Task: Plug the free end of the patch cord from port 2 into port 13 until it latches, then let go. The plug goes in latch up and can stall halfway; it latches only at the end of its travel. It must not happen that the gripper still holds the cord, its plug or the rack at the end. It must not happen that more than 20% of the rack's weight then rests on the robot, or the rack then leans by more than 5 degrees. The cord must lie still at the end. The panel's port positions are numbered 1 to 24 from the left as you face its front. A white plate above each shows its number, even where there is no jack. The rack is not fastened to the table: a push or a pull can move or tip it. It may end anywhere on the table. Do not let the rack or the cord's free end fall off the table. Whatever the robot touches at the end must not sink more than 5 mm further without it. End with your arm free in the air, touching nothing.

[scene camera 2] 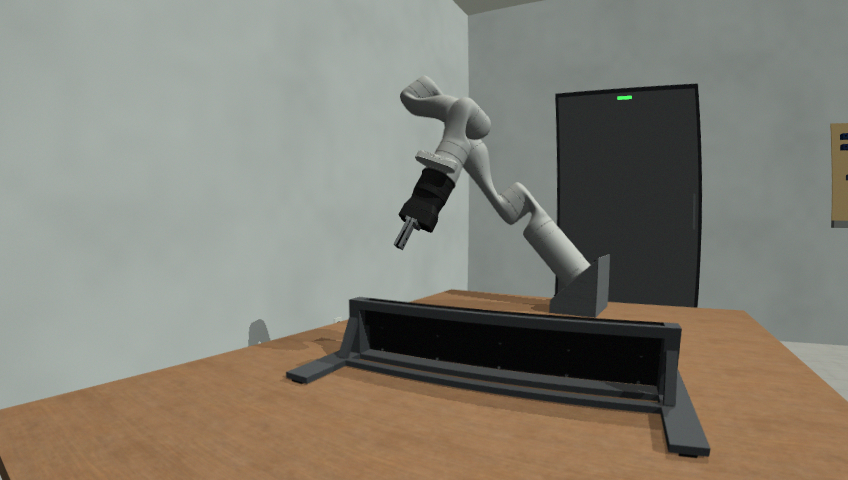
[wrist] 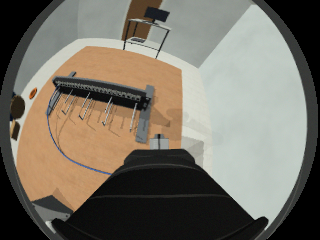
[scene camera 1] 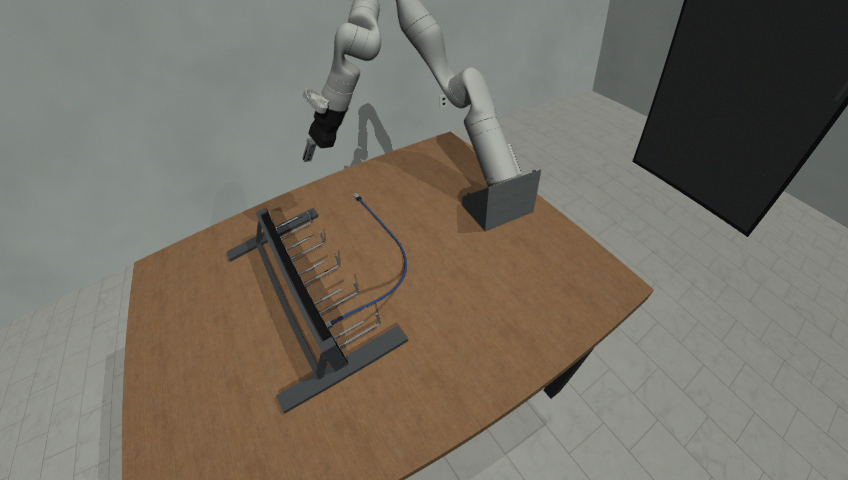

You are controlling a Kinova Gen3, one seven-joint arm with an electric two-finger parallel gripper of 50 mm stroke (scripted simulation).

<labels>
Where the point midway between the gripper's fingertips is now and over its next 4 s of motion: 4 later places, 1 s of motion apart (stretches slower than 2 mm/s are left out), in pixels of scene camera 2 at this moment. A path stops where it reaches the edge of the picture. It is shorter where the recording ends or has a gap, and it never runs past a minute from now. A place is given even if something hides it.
My gripper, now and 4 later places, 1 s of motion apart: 398, 247; 415, 255; 436, 253; 436, 272; 435, 295
</labels>
